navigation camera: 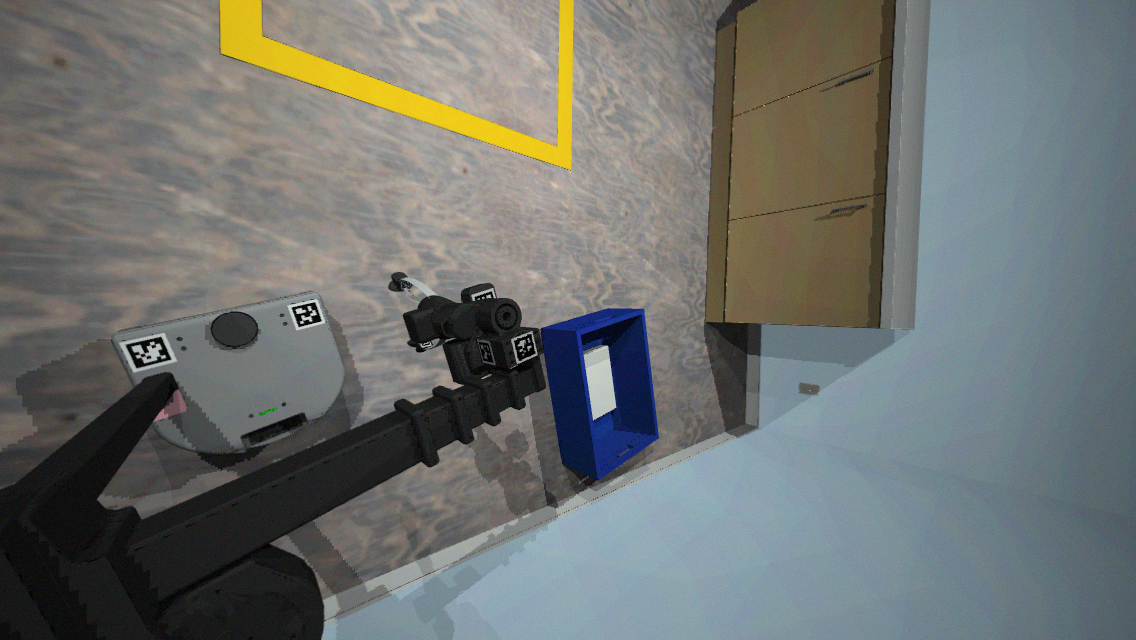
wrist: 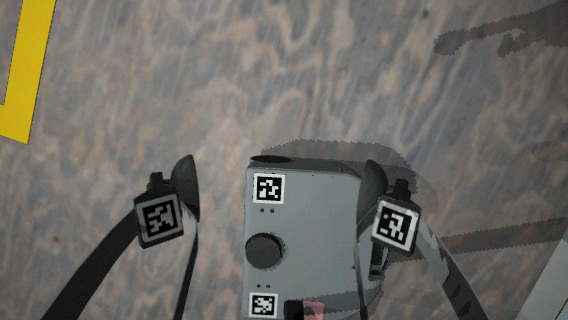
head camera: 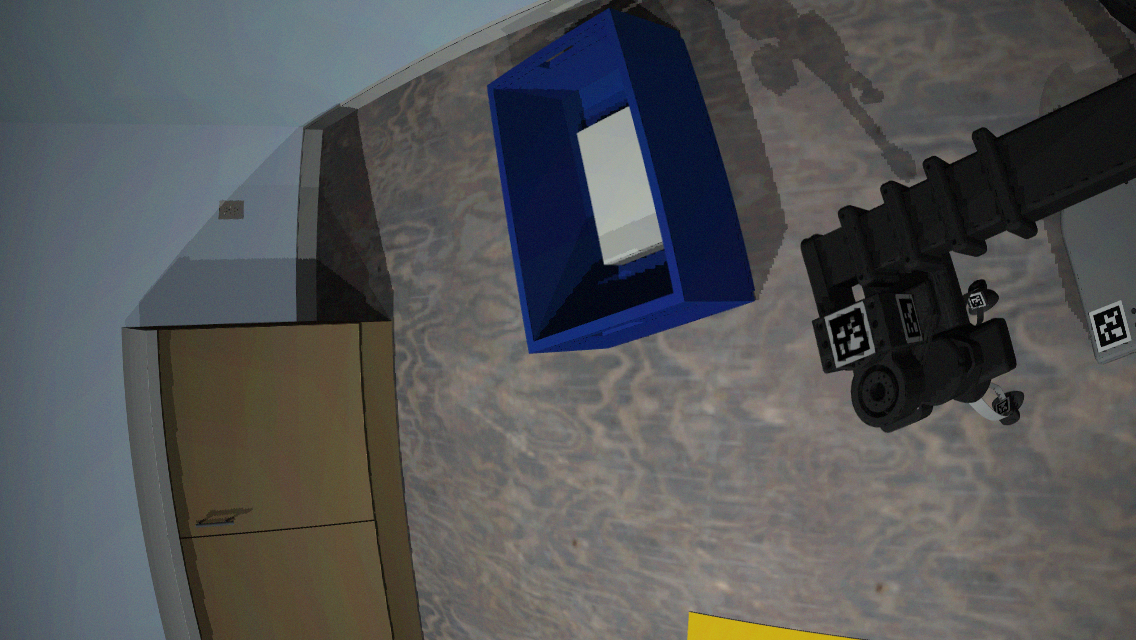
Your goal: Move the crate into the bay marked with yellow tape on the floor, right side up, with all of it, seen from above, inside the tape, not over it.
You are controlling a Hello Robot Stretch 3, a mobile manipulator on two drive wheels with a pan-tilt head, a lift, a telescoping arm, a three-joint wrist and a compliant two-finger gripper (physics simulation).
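Places are measured from the robot's base along level axes (x ahead, y left, z up), in centimetres.
Pixels of known places: gripper, fingertip midpoint: (wrist: 279, 180); robot's base, link origin: (navigation camera: 236, 327) (wrist: 269, 219).
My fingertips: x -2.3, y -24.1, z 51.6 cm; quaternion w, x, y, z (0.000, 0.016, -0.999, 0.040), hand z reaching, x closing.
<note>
For each thing: its top centre in the pictures, then the offset to it from my fingertips.
- blue open-topped crate, top centre: (head camera: 569, 171) (navigation camera: 622, 390) dx -57.2, dy -81.9, dz -29.6 cm
- white block, top centre: (head camera: 625, 178) (navigation camera: 596, 384) dx -57.2, dy -81.9, dz -44.5 cm
A blue open-topped crate (head camera: 703, 159) (navigation camera: 566, 397) stands upright on the floor near the wall, with a white block (head camera: 620, 182) (navigation camera: 601, 381) inside it. My gripper (head camera: 994, 352) (navigation camera: 409, 313) (wrist: 279, 180) is open; its fingers are wide apart, point away from the crate and touch nothing that I can see. In the head view it is to the right of the crate, above the floor. The crate does not show in the wrist view. The yellow tape (head camera: 739, 628) (navigation camera: 397, 103) (wrist: 30, 65) shows partly: at the bottom edge, at the top, and at the upper left.
My grey base (head camera: 1101, 254) (navigation camera: 294, 373) (wrist: 317, 215) lies below and behind the gripper. The arm (head camera: 1057, 151) (navigation camera: 317, 477) reaches toward the crate. A wooden cabinet (head camera: 270, 421) (navigation camera: 802, 159) stands against the wall beyond the crate. A baseboard (head camera: 445, 55) (navigation camera: 445, 568) runs along the wall.
</note>
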